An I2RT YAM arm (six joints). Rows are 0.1 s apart.
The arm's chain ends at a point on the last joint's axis. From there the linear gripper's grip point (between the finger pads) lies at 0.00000 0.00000 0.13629 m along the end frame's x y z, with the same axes.
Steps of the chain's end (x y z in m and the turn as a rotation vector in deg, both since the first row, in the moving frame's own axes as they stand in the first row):
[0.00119 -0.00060 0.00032 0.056 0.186 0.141]
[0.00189 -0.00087 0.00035 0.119 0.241 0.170]
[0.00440 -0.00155 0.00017 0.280 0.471 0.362]
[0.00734 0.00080 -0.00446 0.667 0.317 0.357]
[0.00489 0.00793 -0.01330 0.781 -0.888 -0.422]
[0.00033 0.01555 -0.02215 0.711 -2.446 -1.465]
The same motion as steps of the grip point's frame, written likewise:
[0.00163 -0.00073 0.00032 0.056 0.186 0.141]
[0.00246 -0.00115 0.00035 0.119 0.241 0.170]
[0.00552 -0.00221 0.00016 0.280 0.471 0.362]
[0.00810 -0.00078 -0.00447 0.667 0.317 0.357]
[0.00277 0.00608 -0.01333 0.781 -0.888 -0.422]
[-0.00551 0.01393 -0.02228 0.711 -2.446 -1.465]

